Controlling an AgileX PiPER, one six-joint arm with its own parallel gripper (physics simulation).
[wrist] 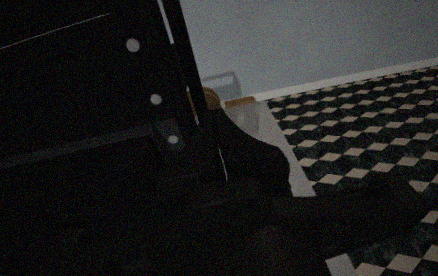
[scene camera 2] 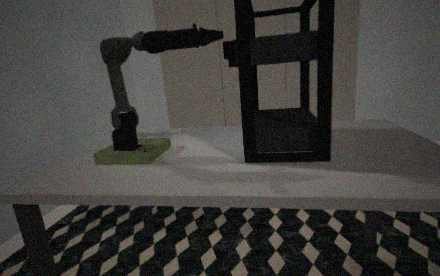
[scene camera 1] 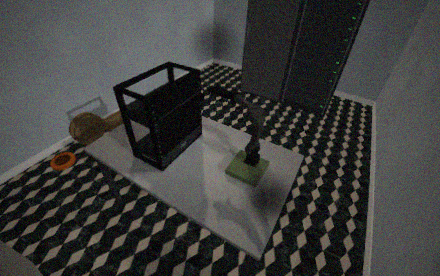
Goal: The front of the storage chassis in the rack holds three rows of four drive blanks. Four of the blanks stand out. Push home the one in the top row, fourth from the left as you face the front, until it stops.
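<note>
The dark storage chassis (scene camera 2: 284, 48) sits in the black rack (scene camera 1: 128, 122) (scene camera 2: 325, 100), its front jutting out toward the arm. In the wrist view a grey ear (wrist: 164, 131) with a white dot shows at the right end of a long, faint edge. The drive blanks are lost in the dark, so I cannot tell which stand out. My gripper (scene camera 1: 206, 90) (scene camera 2: 221, 35) looks shut and empty, its tip close to the chassis front and slightly above its top edge in scene camera 2. Contact cannot be made out. In the wrist view the fingertips are hidden in darkness.
The arm stands on a green base (scene camera 1: 246, 170) (scene camera 2: 132, 156) on the pale table (scene camera 1: 185, 185) (scene camera 2: 210, 185). A brown rounded object (scene camera 1: 86, 128) lies behind the rack. An orange ring (scene camera 1: 53, 162) lies on the floor. Tall dark cabinets (scene camera 1: 272, 45) stand at the back.
</note>
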